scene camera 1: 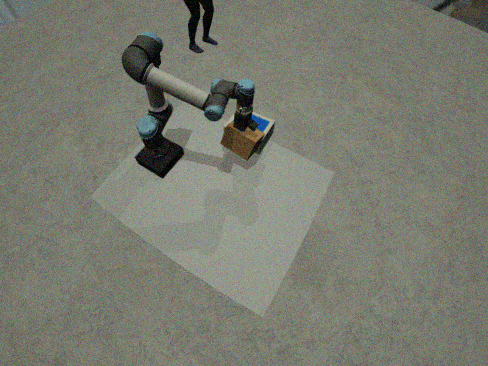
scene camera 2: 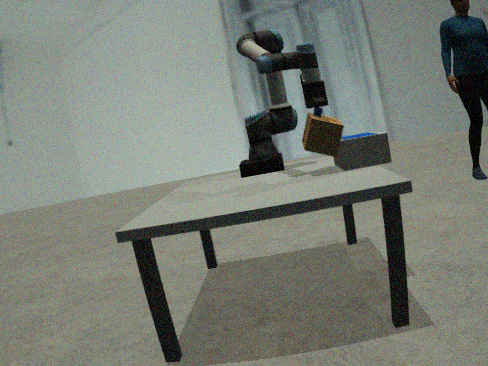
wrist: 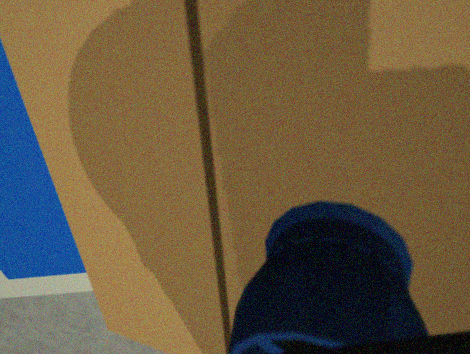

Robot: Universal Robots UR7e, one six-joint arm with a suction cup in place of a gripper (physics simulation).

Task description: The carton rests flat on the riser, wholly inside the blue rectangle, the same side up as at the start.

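Pixels of known places: hand, its tool point: (wrist: 294, 233); arm's base, origin of its link: (scene camera 1: 157, 149) (scene camera 2: 264, 157).
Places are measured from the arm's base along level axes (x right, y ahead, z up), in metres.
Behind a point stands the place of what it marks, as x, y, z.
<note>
The brown carton (scene camera 1: 241, 142) @[-0.167, 0.475, 0.128] (scene camera 2: 324, 135) @[-0.214, 0.546, 0.085] (wrist: 135, 125) @[-0.265, 0.481, 0.139] hangs tilted from my suction cup (scene camera 1: 243, 127) @[-0.226, 0.447, 0.154] (scene camera 2: 318, 112) (wrist: 325, 270), which is on its top face. The grey riser (scene camera 1: 267, 137) @[-0.375, 0.556, -0.007] (scene camera 2: 363, 152) @[-0.359, 0.554, -0.007] stands at the table's far side; in scene camera 2 the carton is left of it, overlapping its left edge in view, with its lowest corner below the riser's top level. The blue rectangle (scene camera 1: 261, 122) @[-0.419, 0.492, 0.054] (scene camera 2: 359, 135) @[-0.389, 0.435, 0.054] (wrist: 35, 200) @[-0.390, 0.410, 0.054] on the riser's top is partly covered from view by the carton. Whether carton and riser touch is unclear.
The pale table (scene camera 1: 285, 200) @[-0.051, 0.804, -0.066] (scene camera 2: 280, 192) @[0.014, 0.760, -0.066] carries the black robot base (scene camera 1: 160, 159) @[0.054, 0.061, -0.001] (scene camera 2: 262, 166) @[0.023, 0.121, -0.030], left of the riser. A person (scene camera 1: 201, 25) (scene camera 2: 465, 55) stands on the floor beyond the table. Shadows of the arm and carton fall on the table.
</note>
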